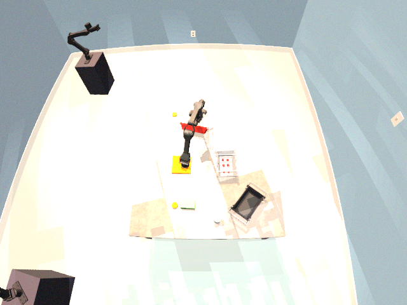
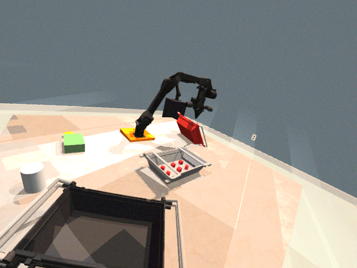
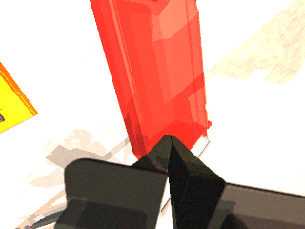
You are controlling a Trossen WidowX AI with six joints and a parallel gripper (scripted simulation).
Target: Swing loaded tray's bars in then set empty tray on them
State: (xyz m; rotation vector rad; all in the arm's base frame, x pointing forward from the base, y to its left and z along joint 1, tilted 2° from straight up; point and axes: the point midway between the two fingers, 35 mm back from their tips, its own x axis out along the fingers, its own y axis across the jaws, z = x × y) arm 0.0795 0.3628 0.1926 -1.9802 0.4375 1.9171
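Now: the red tray 4 cm behind my gripper tip, 3 cm to the left of it and 10 cm below it. Also, from my gripper tip: green block: 1 cm behind, 72 cm to the right, 16 cm below; then grey cylinder: 24 cm ahead, 83 cm to the right, 14 cm below.
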